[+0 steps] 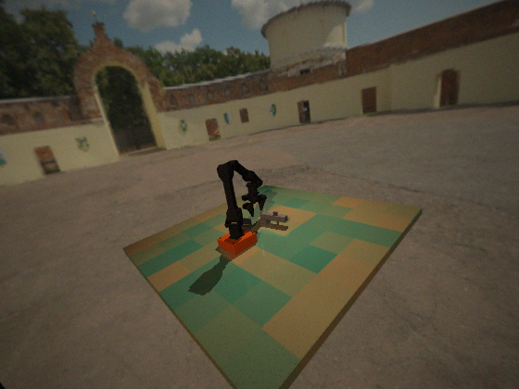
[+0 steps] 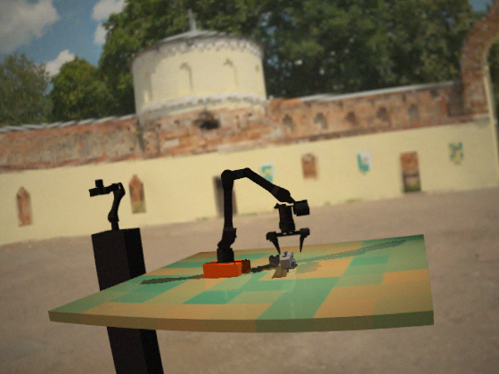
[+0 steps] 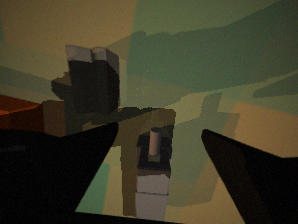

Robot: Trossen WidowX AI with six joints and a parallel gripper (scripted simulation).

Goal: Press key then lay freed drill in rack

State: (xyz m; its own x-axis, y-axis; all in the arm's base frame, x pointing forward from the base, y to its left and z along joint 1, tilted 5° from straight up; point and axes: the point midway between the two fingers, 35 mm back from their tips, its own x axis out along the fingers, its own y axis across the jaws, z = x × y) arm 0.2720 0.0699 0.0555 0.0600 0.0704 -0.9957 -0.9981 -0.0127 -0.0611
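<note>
Right now my gripper tip is 7 cm to the left of the drill. Also, from my gripper tip: drill rack 8 cm behind, 4 cm to the left, 3 cm below; drill sleeve 12 cm to the right, 1 cm below; key 15 cm to the right.
</note>
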